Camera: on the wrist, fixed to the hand. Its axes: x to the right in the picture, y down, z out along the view.
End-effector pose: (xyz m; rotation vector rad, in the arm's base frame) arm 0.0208 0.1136 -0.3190 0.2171 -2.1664 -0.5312
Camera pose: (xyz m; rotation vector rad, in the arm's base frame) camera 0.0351 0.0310 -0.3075 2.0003 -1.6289 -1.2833
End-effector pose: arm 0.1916 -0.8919 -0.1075 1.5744 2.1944 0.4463
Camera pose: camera 0.1070 -0.8883 -0.1074 -0.4318 2.5764 -0.1709
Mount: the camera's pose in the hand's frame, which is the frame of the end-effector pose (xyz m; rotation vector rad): 0.0275 -0.0682 -0.0419 0.0524 -0.0503 -1.5929
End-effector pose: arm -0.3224 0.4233 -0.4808 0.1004 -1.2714 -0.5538
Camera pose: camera -0.3017 0.3425 -0.4949 1.2058 -1.0399 -1.8595
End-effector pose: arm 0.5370 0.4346 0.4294 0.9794 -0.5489 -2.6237
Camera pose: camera 0.5362 0.4739 0.3544 -0.8387 -0.2005 1.7457
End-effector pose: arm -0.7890 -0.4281 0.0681 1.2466 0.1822 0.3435
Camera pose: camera -0.7661 -0.3998 -0.0083 0.8310 1.0409 -1.0672
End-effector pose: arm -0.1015 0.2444 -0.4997 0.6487 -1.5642 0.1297
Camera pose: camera -0.0314 0.1982 -0.4891 1.7354 -0.7116 -1.0302
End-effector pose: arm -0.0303 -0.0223 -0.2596 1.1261 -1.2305 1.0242
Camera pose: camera 0.0459 0.0072 -0.2376 1.6390 -0.0576 -0.2114
